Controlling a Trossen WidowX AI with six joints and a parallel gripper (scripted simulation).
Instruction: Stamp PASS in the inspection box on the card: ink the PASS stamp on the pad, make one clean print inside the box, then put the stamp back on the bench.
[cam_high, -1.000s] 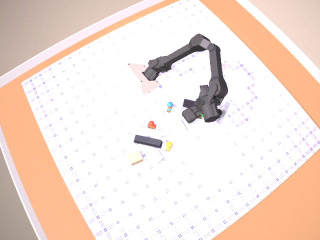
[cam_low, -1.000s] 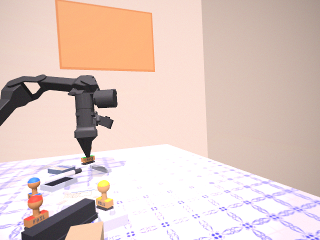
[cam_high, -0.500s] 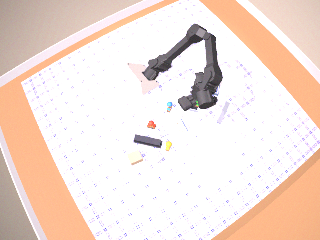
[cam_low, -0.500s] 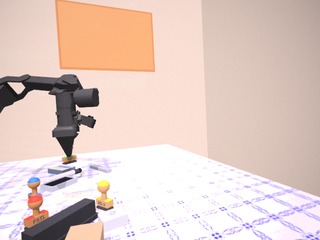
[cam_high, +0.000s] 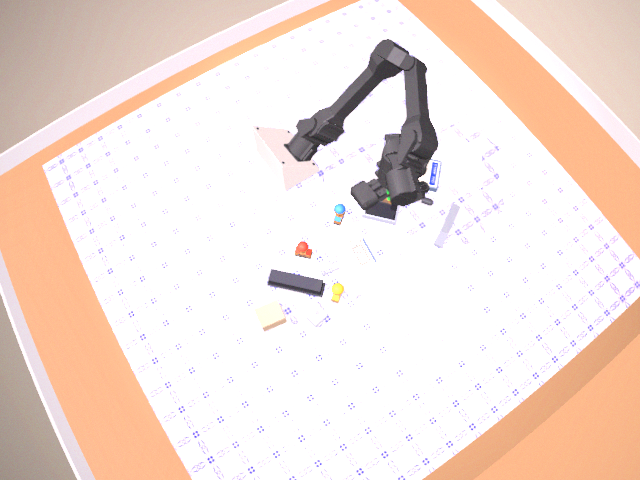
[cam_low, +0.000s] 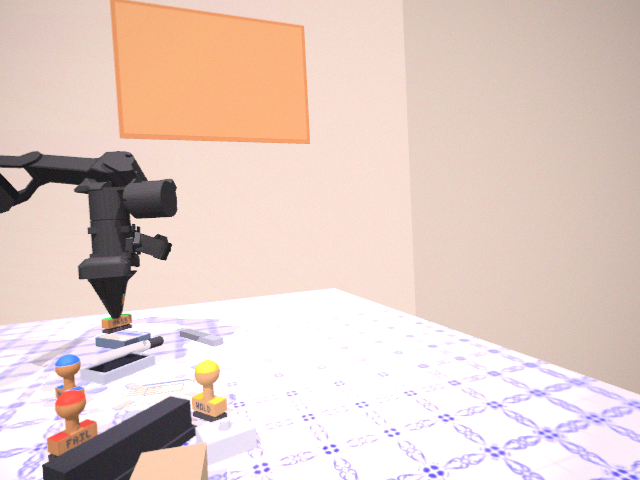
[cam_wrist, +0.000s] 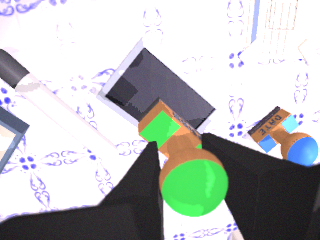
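Right now the ink pad tray is 90 mm below my gripper tip. Also, from my gripper tip: marker (100 mm to the left, 80 mm below, 30 mm ahead); then blue-knob stamp (100 mm to the right, 70 mm below, 50 mm behind); then beige card (120 mm to the right, 90 mm below, 60 mm ahead).
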